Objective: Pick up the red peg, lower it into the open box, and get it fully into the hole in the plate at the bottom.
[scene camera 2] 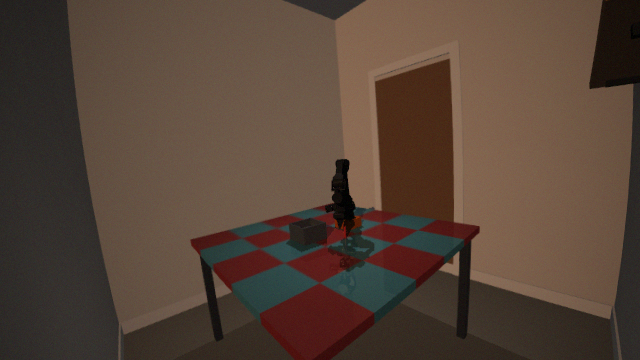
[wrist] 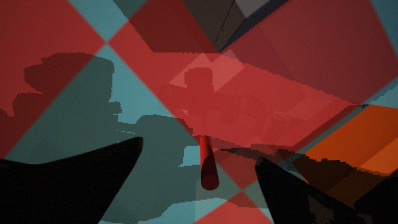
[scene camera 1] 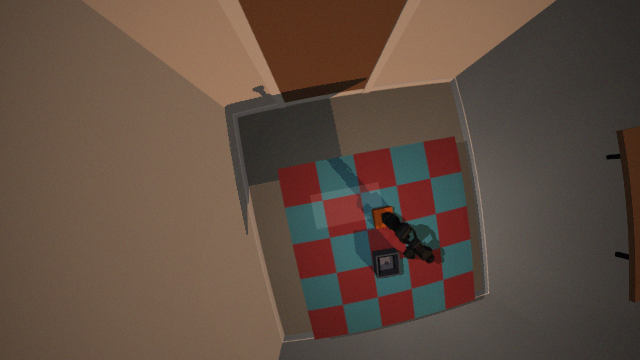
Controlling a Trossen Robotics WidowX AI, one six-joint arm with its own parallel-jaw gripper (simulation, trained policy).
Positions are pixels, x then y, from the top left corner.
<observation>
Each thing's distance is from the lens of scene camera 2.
dark grey box (scene camera 2: 317,231): 1.40 m
</observation>
